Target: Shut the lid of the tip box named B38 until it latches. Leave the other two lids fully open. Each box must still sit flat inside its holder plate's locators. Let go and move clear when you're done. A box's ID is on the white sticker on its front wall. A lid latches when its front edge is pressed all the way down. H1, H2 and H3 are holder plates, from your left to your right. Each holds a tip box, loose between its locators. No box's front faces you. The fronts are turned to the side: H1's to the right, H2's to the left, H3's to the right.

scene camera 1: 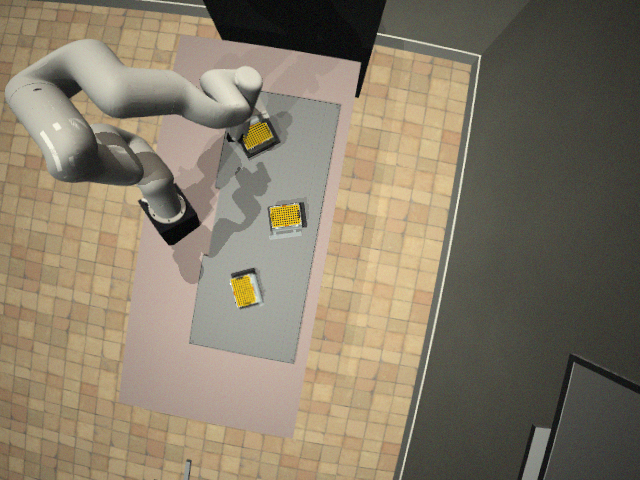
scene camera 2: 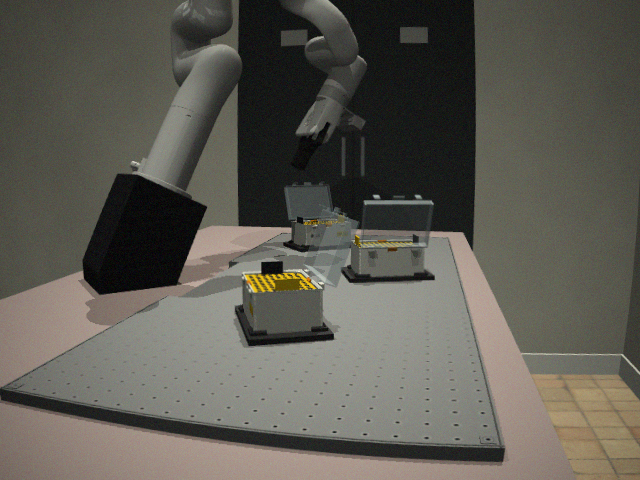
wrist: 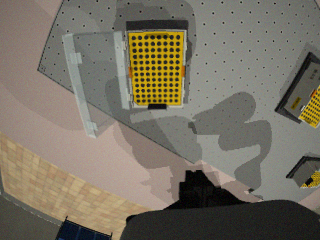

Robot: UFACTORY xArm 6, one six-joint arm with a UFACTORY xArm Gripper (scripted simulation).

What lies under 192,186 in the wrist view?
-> My gripper.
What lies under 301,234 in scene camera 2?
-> A tip box.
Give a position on a tip box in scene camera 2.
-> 287,311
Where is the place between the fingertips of my gripper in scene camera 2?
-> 296,167
